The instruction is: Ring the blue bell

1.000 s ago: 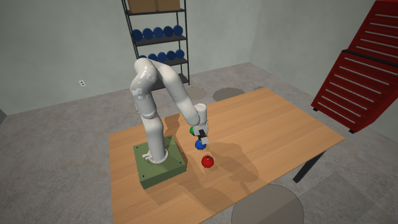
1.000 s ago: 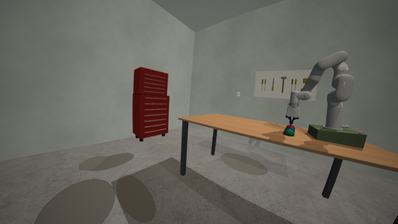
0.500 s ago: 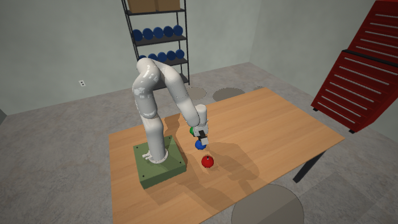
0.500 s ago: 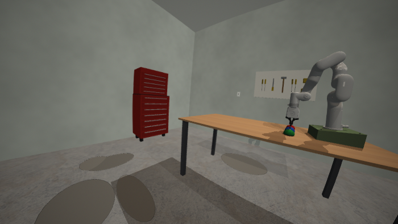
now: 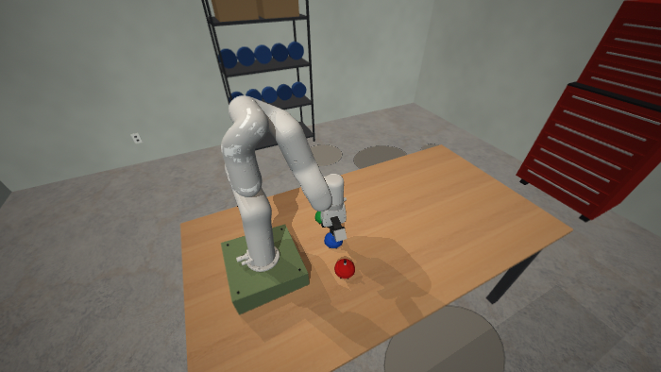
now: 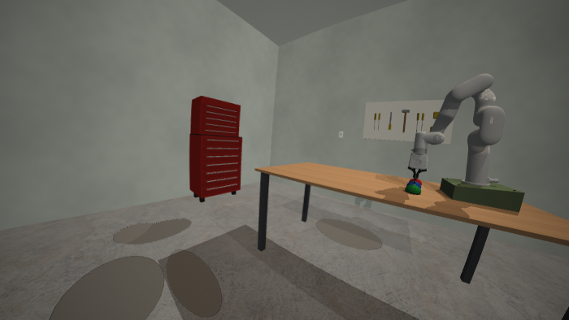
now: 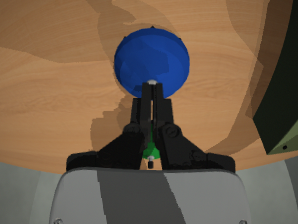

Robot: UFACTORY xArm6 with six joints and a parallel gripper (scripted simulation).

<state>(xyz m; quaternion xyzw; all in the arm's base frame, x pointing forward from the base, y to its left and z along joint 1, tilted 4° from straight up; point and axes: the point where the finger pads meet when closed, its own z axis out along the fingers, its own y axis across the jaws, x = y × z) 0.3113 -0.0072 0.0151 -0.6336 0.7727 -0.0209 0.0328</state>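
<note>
Now: the blue bell 40 mm below my hand. From my hand the other things lie so: red bell: 30 mm behind, 150 mm to the right, 40 mm below; then green bell: 30 mm ahead, 150 mm to the left, 40 mm below.
</note>
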